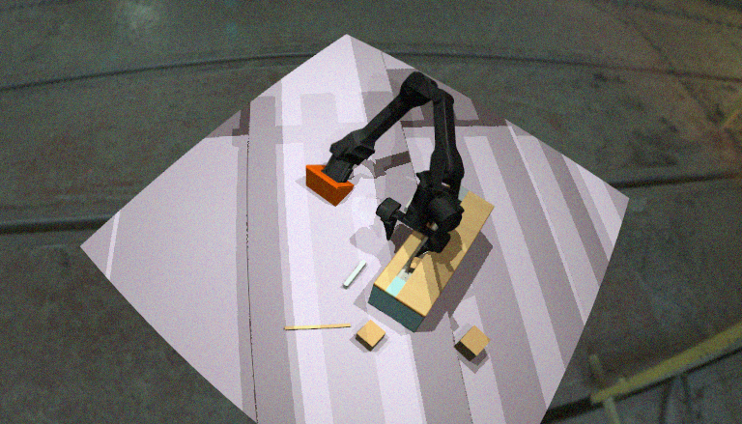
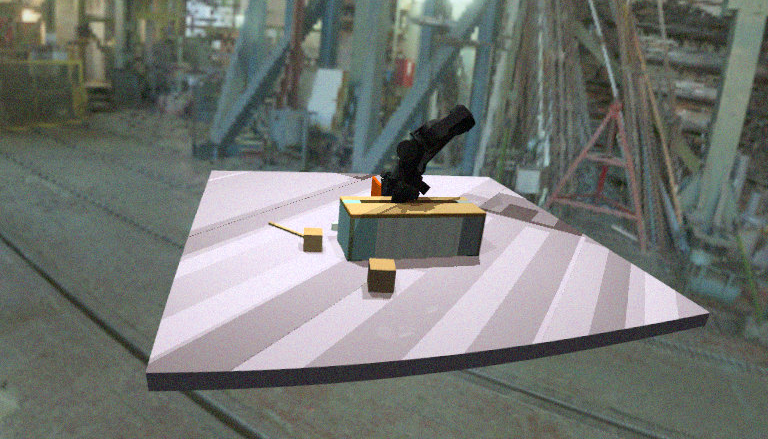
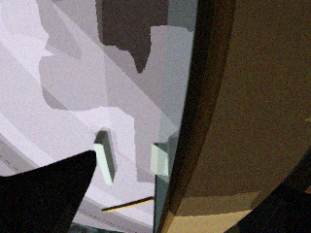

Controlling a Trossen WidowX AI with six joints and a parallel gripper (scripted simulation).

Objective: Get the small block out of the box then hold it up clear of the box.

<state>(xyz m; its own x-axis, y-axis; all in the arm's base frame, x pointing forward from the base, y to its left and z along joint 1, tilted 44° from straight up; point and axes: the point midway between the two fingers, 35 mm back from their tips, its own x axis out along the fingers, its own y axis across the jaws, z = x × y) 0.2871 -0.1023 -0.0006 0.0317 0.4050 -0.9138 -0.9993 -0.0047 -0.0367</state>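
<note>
Right now my gripper tip is 6 cm short of the tan block and 2 cm to the left of it. Round my gripper tip: long box (6 cm to the left, 3 cm below, 3 cm ahead); then thin stick (28 cm to the right, 8 cm below, 5 cm behind).
</note>
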